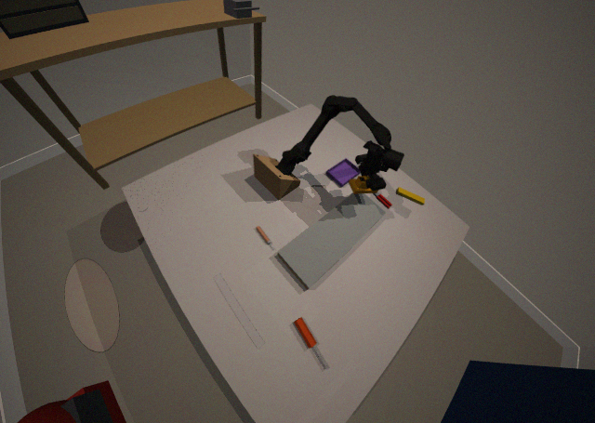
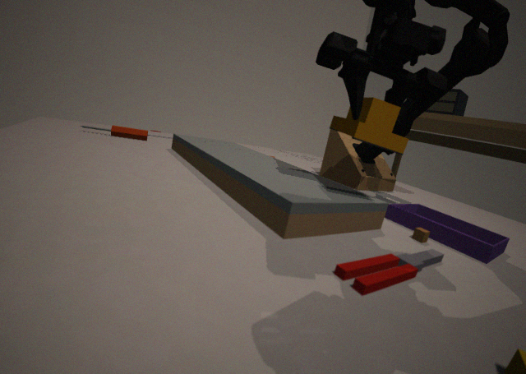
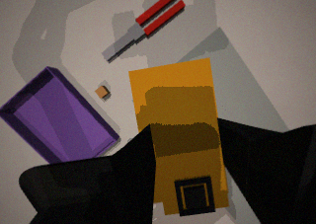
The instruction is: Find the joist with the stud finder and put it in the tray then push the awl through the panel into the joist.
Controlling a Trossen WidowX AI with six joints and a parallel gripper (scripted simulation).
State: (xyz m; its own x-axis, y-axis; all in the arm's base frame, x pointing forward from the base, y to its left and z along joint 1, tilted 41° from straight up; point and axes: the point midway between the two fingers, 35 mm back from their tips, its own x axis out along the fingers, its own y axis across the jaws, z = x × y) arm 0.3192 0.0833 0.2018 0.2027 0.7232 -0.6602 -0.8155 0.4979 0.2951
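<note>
My gripper tip is now 150 mm past the purple tray, 100 mm to the right of it and 130 mm above it. The rest, counted from my gripper tip: yellow bar 200 mm ahead, 270 mm to the left, 130 mm below; then stud finder 10 mm behind, 20 mm to the right, 20 mm above; then cube 60 mm behind, 90 mm to the left, 130 mm below.
</note>
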